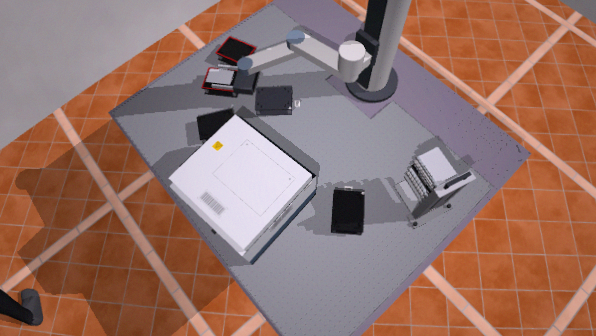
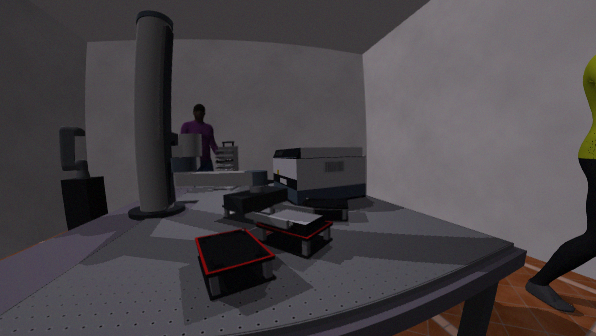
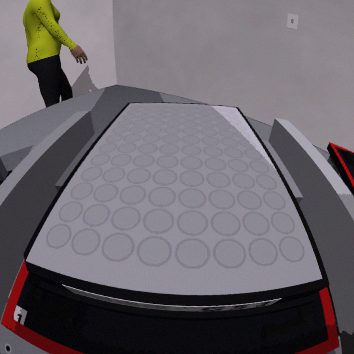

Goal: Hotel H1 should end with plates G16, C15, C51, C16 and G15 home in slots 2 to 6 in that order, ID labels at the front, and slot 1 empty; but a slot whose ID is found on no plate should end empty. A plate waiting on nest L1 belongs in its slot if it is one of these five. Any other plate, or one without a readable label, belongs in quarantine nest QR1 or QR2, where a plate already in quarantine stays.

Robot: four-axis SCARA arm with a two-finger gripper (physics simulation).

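Where they show: gripper, between the fingertips: (image 1: 215,76) (image 2: 302,217) (image 3: 181,125); arm's base, origin of its link: (image 1: 371,81) (image 2: 158,211).
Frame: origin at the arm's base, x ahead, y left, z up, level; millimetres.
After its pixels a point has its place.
Note:
A pale plate with round wells (image 1: 220,77) @[x 543, y -454, z 84 mm] (image 2: 299,217) @[x 550, y -477, z 84 mm] (image 3: 175,190) @[x 524, y -439, z 84 mm] lies level in my gripper (image 1: 225,77) @[x 556, y -479, z 83 mm] (image 2: 301,217) @[x 556, y -479, z 83 mm] (image 3: 181,125) @[x 556, y -479, z 83 mm], which is shut on its two long sides. The plate is right over the red-rimmed nest marked 1 (image 1: 204,86) @[x 623, y -483, z 61 mm] (image 2: 304,237) @[x 540, y -552, z 63 mm] (image 3: 14,297), very low; I cannot tell whether it touches. A pale strip on its near edge is not readable. The other red-rimmed nest (image 1: 236,50) @[x 383, y -550, z 63 mm] (image 2: 233,251) @[x 392, y -578, z 63 mm] is empty. The hotel (image 1: 431,202) @[x 365, y 587, z 233 mm] (image 2: 234,155) holds several plates; their labels and slots are not readable.
A large white device (image 1: 250,175) @[x 765, y 105, z 268 mm] (image 2: 332,172) @[x 809, y -109, z 152 mm] stands at the table edge. A dark grey nest (image 1: 274,100) @[x 434, y -194, z 63 mm], a black nest (image 1: 348,212) @[x 554, y 397, z 63 mm] and another black nest beside the device (image 1: 212,124) @[x 715, y -287, z 63 mm] (image 2: 327,204) @[x 696, y -312, z 63 mm] stand on the table. The arm column (image 1: 387,45) @[x 41, y 63, z 324 mm] (image 2: 152,110) @[x 34, y -67, z 448 mm] rises behind.

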